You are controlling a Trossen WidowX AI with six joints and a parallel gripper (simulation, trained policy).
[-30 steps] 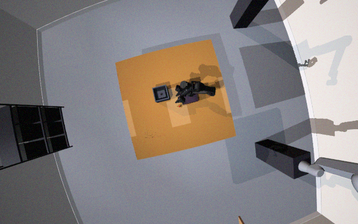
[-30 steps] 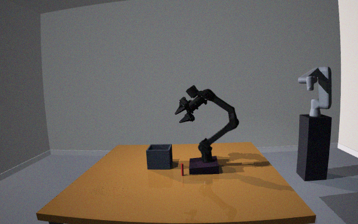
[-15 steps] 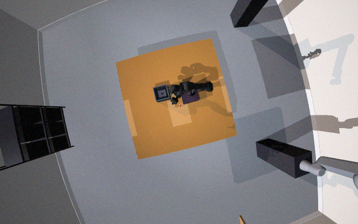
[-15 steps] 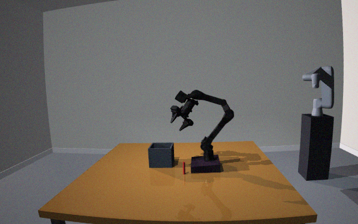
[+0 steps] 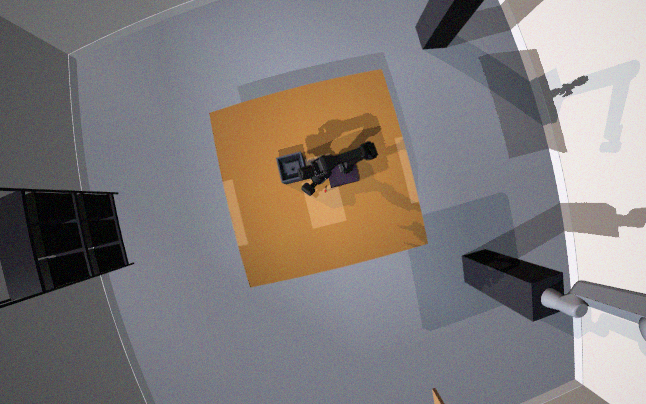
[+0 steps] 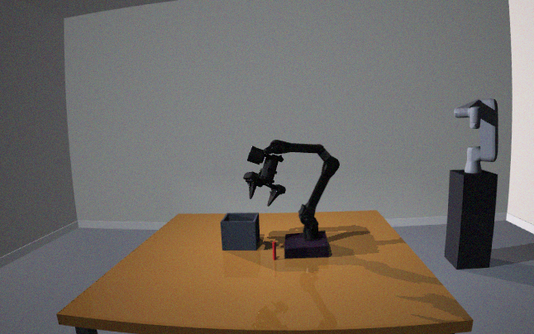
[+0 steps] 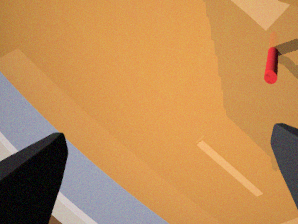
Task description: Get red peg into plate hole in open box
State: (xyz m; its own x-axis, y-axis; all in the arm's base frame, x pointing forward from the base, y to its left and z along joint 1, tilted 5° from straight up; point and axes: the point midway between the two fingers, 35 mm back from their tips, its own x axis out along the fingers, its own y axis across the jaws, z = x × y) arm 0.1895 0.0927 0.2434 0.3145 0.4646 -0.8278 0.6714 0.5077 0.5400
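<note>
The red peg is 6 cm behind my gripper tip, 1 cm to the left of it and 21 cm below it. From my gripper tip the other things lie so: plate 12 cm ahead, 17 cm to the right, 20 cm below.
</note>
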